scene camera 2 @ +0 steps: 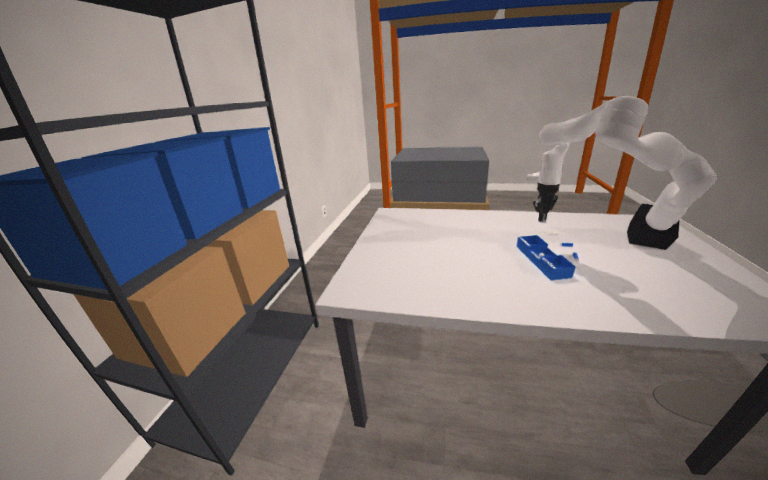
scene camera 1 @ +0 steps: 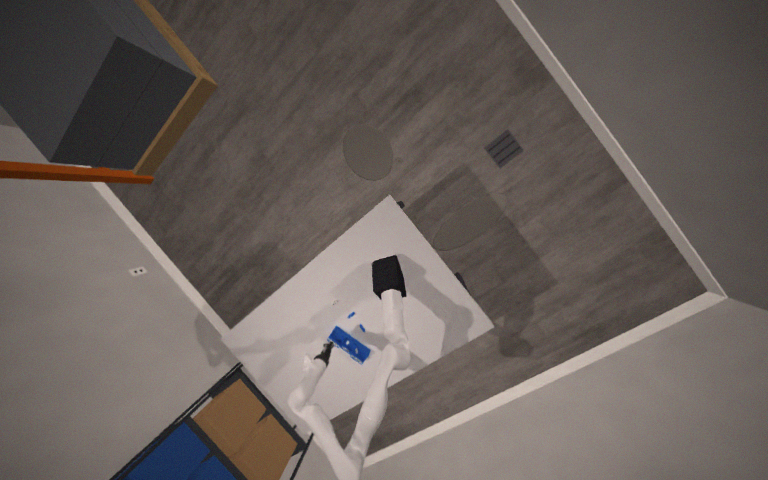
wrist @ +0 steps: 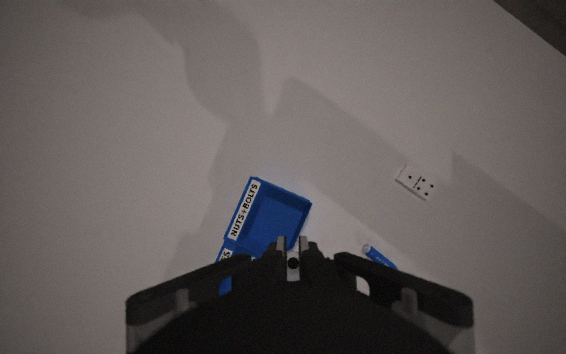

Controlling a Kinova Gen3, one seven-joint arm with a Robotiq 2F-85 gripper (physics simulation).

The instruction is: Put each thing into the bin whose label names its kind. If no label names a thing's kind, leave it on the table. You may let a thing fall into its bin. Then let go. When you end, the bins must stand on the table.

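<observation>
Joined blue bins stand on the table; the end bin reads NUTS+BOLTS, and a neighbouring label is mostly hidden. My gripper is raised near that end bin, shut on a small dark round piece; its kind is unclear. A white domino lies on the table. A blue cylinder with a pale end and another small blue thing lie beside the bins. Small white spots show inside the bins, too small to identify.
The white table carries the arm's black base. A dark shelf unit with blue and brown boxes stands beyond the table's end. An orange rack and grey boxes are in the background.
</observation>
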